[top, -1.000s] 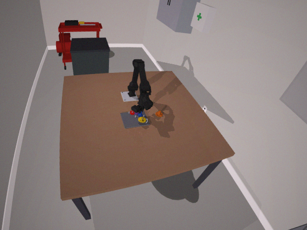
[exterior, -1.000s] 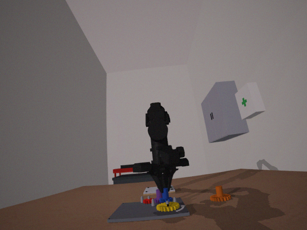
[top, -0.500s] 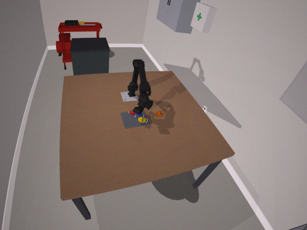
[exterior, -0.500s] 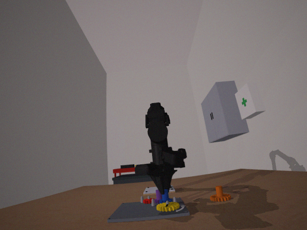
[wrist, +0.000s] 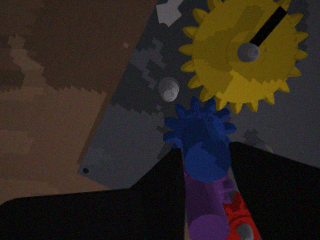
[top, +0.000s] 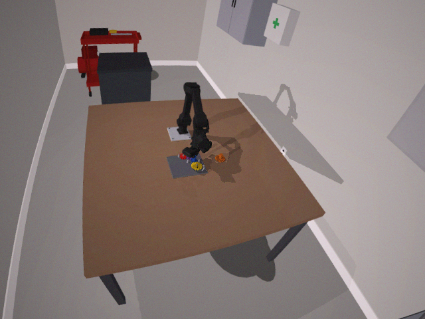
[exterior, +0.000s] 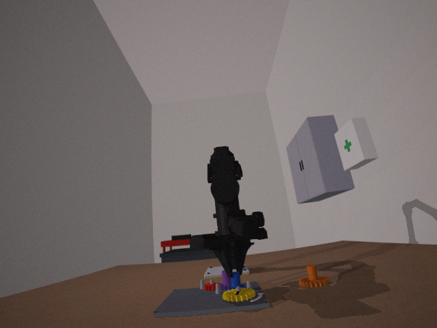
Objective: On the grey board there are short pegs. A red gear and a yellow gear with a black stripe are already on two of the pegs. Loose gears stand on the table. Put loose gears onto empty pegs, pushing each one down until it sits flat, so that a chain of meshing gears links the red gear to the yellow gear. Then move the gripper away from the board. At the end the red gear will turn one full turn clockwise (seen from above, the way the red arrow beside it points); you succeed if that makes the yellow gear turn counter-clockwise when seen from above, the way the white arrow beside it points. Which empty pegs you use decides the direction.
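Right now my gripper tip is 10 mm above the blue gear. Round my gripper tip: yellow gear 50 mm ahead, 20 mm below; then red gear 50 mm to the right, 50 mm behind, 20 mm below; then purple gear 30 mm behind, 20 mm to the right, 20 mm below.
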